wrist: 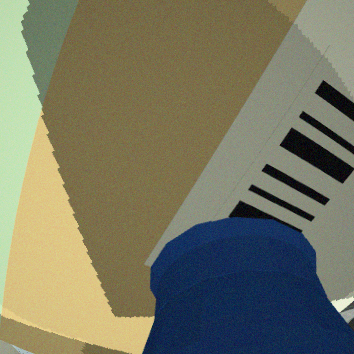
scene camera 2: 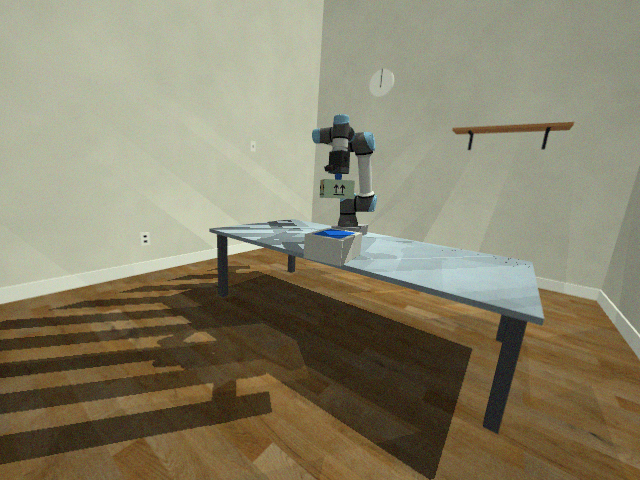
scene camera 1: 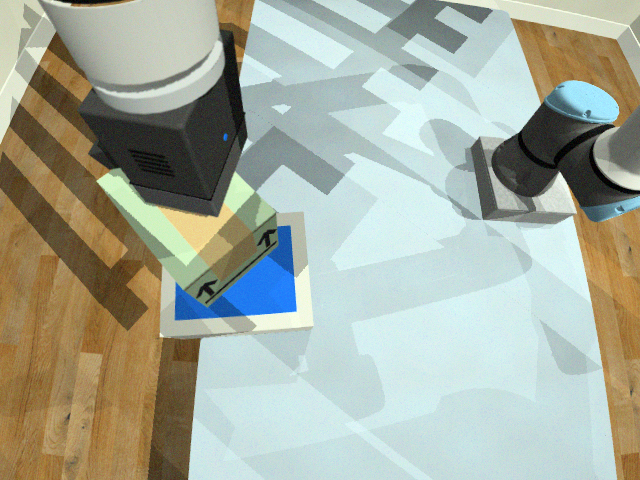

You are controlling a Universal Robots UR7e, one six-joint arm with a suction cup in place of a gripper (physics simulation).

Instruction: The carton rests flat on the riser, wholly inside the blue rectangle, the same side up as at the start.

Scene:
my suction cup: holds a carton [scene camera 1: 205, 255]
a riser [scene camera 1: 274, 296]: on the table

